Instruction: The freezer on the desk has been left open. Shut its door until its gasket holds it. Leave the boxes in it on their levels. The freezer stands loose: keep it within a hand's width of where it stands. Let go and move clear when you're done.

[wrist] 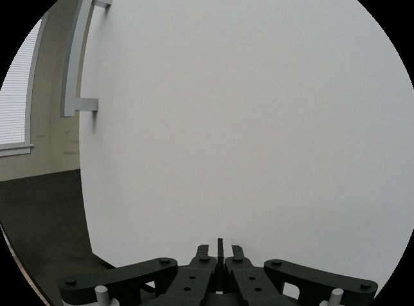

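Observation:
The freezer's door (240, 130) is a broad white panel that fills most of the wrist view. Its grey bar handle (73, 60) stands off the panel at the upper left. My gripper (219, 251) is shut with nothing between its fingers, at the bottom middle, with its fingertips in front of the lower part of the door. Whether the tips touch the panel cannot be told. The boxes, the levels and the gasket are hidden behind the door.
A window (17, 95) with a blind and a beige wall (55, 135) show at the left, beyond the door's handle side. Dark floor (42, 215) lies below them. A thin light edge (22, 272) runs along the lower left.

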